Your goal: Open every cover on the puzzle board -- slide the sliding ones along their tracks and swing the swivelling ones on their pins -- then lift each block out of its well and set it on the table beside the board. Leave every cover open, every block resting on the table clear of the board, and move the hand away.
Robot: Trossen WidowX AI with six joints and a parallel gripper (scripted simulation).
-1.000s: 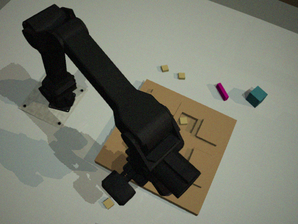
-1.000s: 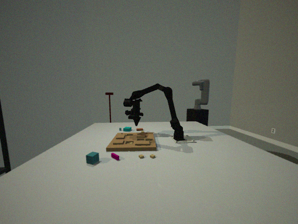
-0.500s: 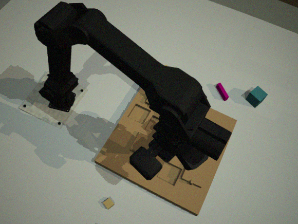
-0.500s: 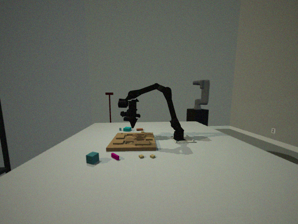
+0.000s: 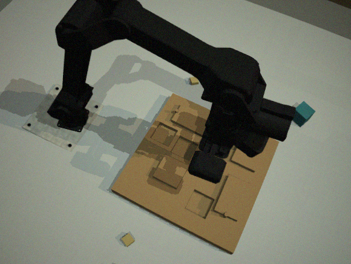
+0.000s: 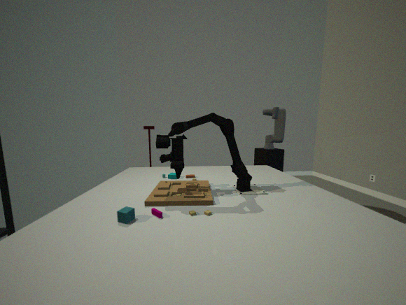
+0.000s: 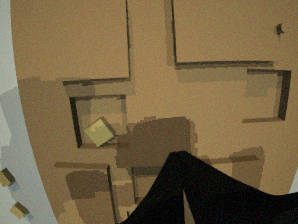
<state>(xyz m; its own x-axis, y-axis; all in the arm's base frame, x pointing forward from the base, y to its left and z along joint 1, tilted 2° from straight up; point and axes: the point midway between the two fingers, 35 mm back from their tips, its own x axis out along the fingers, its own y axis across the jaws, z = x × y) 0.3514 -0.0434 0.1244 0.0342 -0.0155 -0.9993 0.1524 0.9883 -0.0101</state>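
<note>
The tan puzzle board lies 6 cm below my gripper tip, 1 cm to the left of it and 1 cm behind it. From my gripper tip the other things lie so: teal block: 31 cm to the right, 7 cm below, 1 cm behind; teal cube: 21 cm ahead, 20 cm to the left, 6 cm below; magenta bar: 20 cm to the left, 11 cm ahead, 7 cm below.
</note>
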